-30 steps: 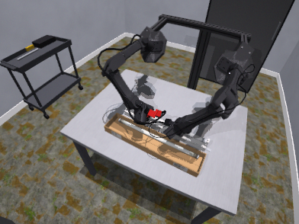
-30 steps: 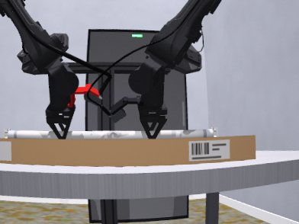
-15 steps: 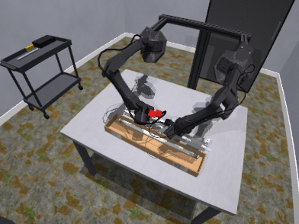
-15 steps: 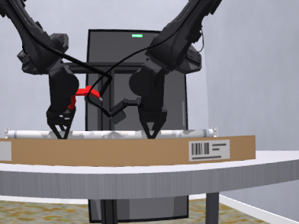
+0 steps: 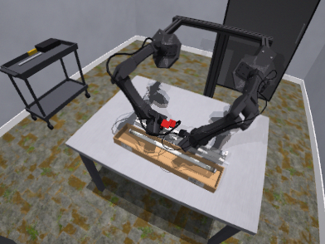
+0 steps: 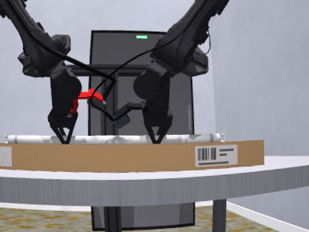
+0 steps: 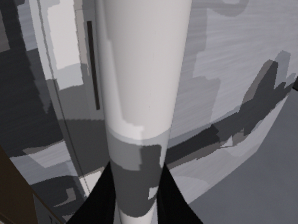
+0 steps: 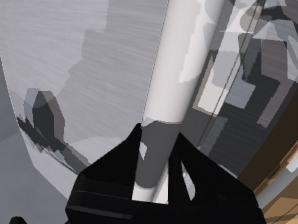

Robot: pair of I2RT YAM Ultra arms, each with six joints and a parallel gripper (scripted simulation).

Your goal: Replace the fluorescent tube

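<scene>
Now: the LED tube 12 cm to the right of my left hand and 1 cm behind it. Also, from my left hand: light fixture: 12 cm to the right, 1 cm below, 1 cm behind; then carton: 15 cm ahead, 13 cm to the right, 4 cm below; then old fluorescent tube: 13 cm to the right, 10 cm ahead, 5 cm below.
My right hand is 12 cm to the right of the light fixture, 1 cm short of it and 1 cm above it. Round my right hand: carton (16 cm ahead, 11 cm to the left, 4 cm below); old fluorescent tube (11 cm to the left, 11 cm ahead, 5 cm below); LED tube (12 cm to the left, 1 cm ahead).
</scene>
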